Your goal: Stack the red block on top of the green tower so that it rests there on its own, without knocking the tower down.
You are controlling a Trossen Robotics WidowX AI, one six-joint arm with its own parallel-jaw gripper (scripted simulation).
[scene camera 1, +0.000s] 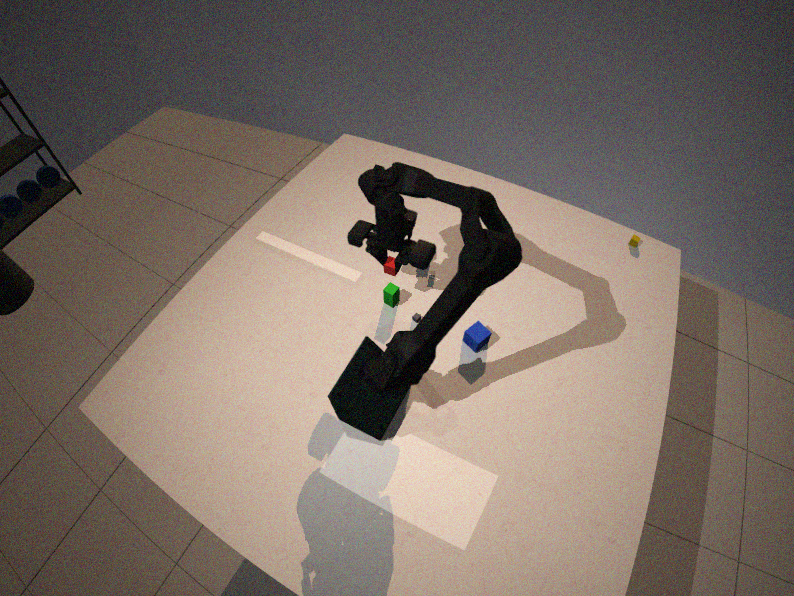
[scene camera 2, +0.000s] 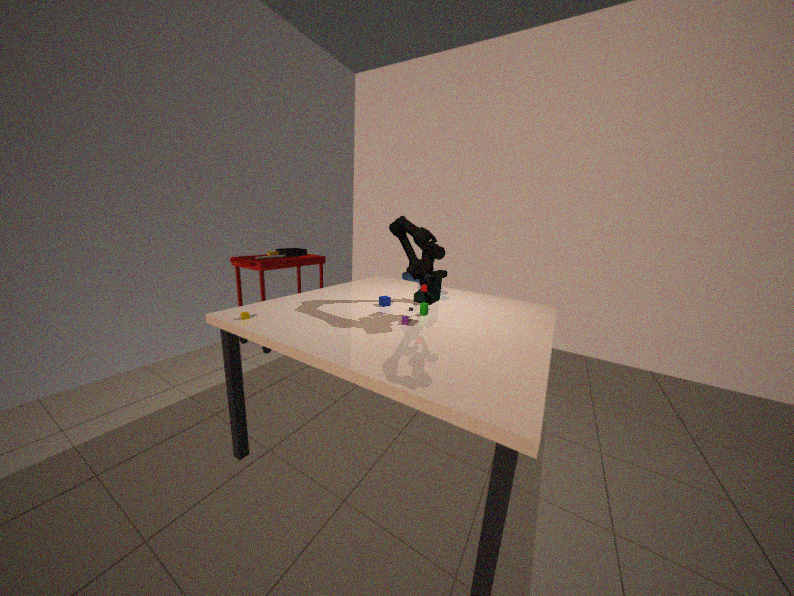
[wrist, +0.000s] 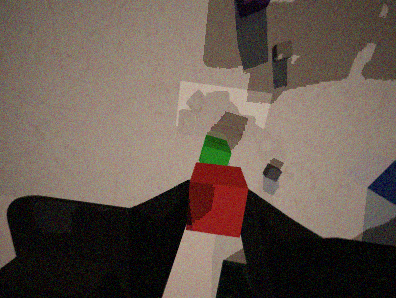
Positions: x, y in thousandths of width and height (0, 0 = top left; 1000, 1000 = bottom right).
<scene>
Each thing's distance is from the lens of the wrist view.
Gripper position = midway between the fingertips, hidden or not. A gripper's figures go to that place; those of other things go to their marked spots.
my gripper (wrist: 544, 639): 0.11 m
red block (wrist: 549, 666): 0.09 m
</scene>
